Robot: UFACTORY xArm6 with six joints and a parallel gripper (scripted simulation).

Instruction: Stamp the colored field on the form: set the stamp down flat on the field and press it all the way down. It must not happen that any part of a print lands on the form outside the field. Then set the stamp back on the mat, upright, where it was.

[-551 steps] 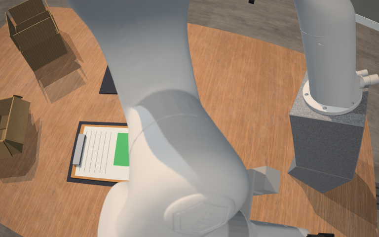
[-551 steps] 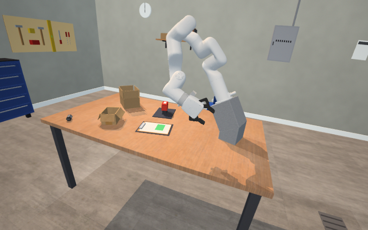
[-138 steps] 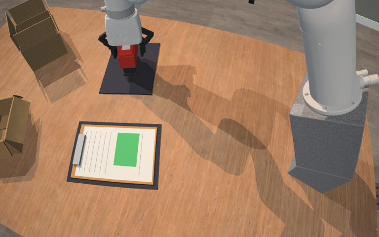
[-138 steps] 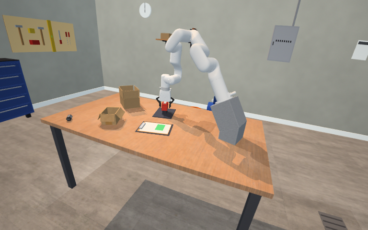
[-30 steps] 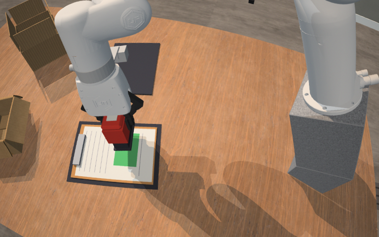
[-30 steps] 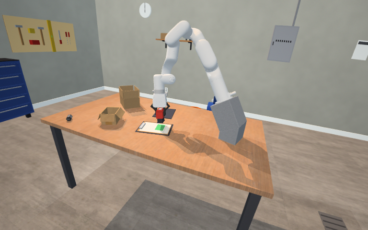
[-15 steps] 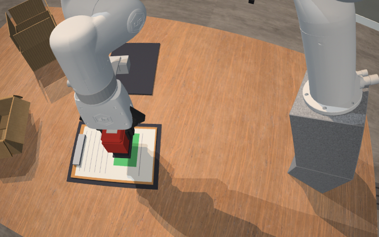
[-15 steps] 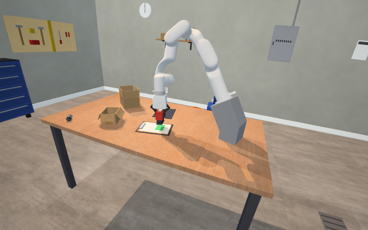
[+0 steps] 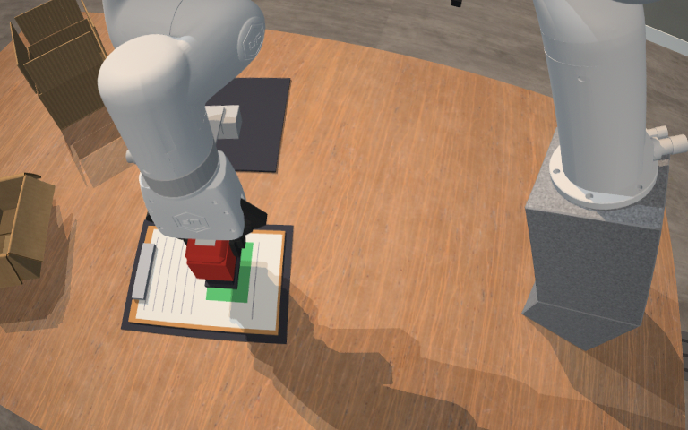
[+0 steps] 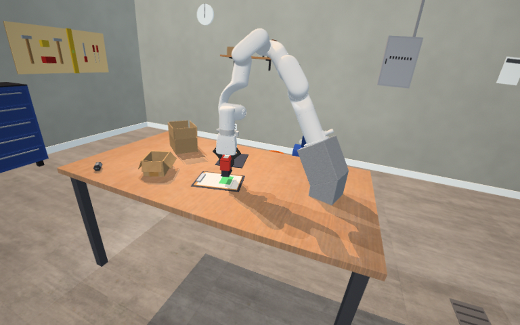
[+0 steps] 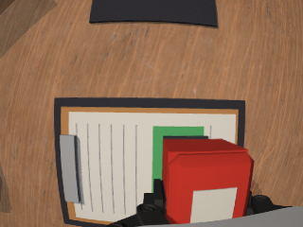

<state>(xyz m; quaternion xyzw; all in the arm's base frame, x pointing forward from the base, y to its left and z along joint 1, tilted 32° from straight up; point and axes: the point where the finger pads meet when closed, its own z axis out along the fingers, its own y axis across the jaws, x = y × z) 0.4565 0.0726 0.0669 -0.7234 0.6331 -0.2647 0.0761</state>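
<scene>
My gripper is now 100 mm above the clipboard, 50 mm short of it and 10 mm to the right of it. Round my hand: dark mat: 290 mm to the right, 110 mm below, 50 mm ahead; then red stamp: 20 mm below; then small dark object: 730 mm ahead, 90 mm below, 80 mm to the left.
</scene>
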